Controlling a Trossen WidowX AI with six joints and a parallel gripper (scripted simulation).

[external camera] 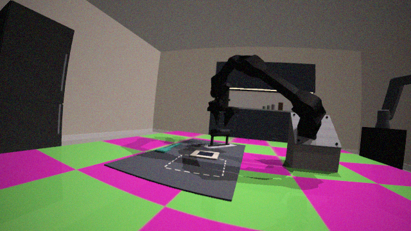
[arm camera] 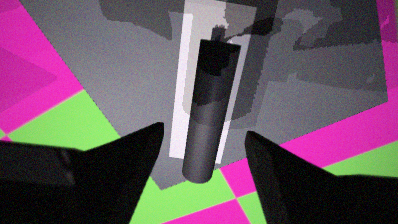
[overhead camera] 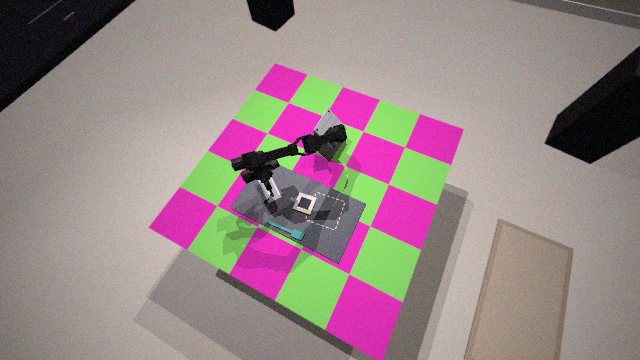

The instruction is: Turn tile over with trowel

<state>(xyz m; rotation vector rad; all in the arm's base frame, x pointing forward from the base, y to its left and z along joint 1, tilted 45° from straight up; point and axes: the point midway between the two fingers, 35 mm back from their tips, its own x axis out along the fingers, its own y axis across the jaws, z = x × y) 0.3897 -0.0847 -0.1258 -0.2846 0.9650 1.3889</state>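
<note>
Right now the small trowel is 70 mm below my gripper tip, 20 mm to the left of it and 10 mm ahead of it. From my gripper tip the other things lie so: tile: 230 mm to the left, 110 mm below, 30 mm behind; teal flat tool: 250 mm to the left, 140 mm ahead, 110 mm below; grey mat: 210 mm to the left, 130 mm below.
</note>
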